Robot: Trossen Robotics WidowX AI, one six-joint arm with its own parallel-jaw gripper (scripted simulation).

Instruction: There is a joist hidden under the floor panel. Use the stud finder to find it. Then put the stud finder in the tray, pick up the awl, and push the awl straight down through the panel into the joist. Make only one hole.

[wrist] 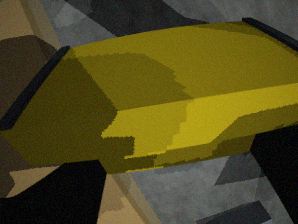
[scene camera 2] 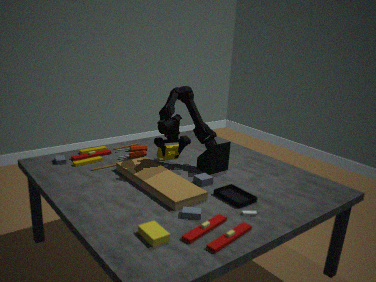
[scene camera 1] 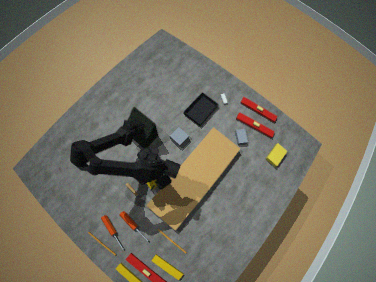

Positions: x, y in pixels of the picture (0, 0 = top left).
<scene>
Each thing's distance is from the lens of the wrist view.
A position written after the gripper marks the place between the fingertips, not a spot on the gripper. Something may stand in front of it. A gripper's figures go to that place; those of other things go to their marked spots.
gripper [wrist: 174, 134]: 0.10 m
yellow stud finder [wrist: 156, 99]: 0.05 m
</scene>
